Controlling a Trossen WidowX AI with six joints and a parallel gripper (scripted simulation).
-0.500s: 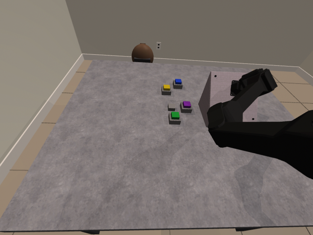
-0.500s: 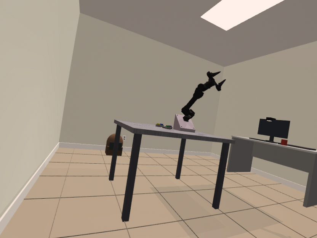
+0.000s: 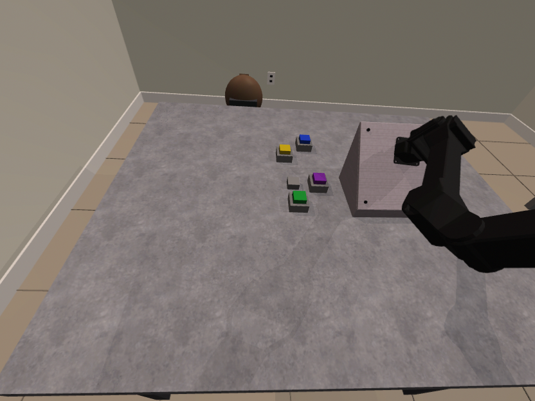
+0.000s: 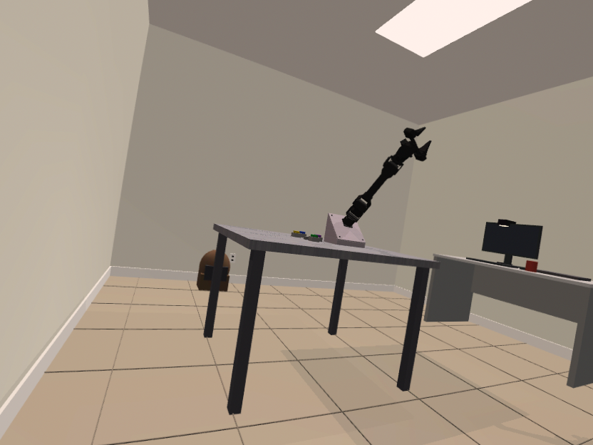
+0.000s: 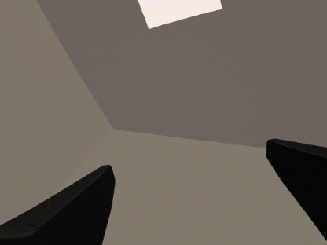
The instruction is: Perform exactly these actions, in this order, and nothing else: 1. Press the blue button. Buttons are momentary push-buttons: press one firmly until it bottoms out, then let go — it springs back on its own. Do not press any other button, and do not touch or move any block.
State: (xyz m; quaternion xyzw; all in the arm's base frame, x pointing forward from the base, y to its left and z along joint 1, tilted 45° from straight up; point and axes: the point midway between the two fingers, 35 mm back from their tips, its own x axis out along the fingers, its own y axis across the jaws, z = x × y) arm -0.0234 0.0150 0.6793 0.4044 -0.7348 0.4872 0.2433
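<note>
My gripper tip is now 29 cm short of the blue button, 68 cm to the left of it and 60 cm above it. Also, from my gripper tip: small grey block 34 cm ahead, 50 cm to the right, 62 cm below; green button 33 cm ahead, 42 cm to the right, 60 cm below; purple button 27 cm ahead, 50 cm to the right, 60 cm below.
</note>
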